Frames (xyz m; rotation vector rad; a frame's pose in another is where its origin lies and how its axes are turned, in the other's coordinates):
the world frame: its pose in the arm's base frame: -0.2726 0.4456 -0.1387 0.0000 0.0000 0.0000
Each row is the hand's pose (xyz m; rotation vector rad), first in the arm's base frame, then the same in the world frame.
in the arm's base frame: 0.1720 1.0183 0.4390 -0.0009 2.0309 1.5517
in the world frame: 0.4446 0.5727 0.5777 -0.0009 2.0309 1.5517
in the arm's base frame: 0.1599 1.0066 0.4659 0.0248 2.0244 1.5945
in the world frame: 0.4325 0.5610 0.6046 0.0248 2.0244 1.5945
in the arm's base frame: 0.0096 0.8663 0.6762 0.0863 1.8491 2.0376
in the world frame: 0.2822 0.4207 0.8149 0.0863 1.8491 2.0376
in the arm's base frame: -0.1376 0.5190 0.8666 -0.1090 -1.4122 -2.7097
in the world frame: 0.1350 0.0734 1.0053 -0.1090 -1.4122 -2.7097
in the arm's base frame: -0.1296 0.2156 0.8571 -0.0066 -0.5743 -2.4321
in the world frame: 0.1430 -0.2300 0.9958 -0.0066 -0.5743 -2.4321
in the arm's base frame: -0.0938 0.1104 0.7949 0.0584 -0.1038 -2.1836
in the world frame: 0.1788 -0.3352 0.9336 0.0584 -0.1038 -2.1836
